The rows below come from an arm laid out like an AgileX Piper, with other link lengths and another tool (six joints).
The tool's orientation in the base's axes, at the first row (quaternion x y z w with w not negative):
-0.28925, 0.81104, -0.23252, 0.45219
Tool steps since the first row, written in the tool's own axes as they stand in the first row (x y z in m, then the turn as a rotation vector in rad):
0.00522, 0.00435, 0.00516, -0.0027, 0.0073, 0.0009
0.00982, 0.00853, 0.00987, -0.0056, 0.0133, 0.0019
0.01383, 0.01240, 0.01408, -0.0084, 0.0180, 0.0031
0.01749, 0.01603, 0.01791, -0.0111, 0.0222, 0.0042
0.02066, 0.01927, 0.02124, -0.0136, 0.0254, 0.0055
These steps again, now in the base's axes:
0.00114, -0.00099, -0.00840, 0.0000, 0.0070, -0.0035
0.00220, -0.00163, -0.01610, 0.0006, 0.0132, -0.0061
0.00315, -0.00204, -0.02300, 0.0016, 0.0184, -0.0080
0.00399, -0.00234, -0.02936, 0.0026, 0.0231, -0.0096
0.00469, -0.00253, -0.03494, 0.0040, 0.0270, -0.0107

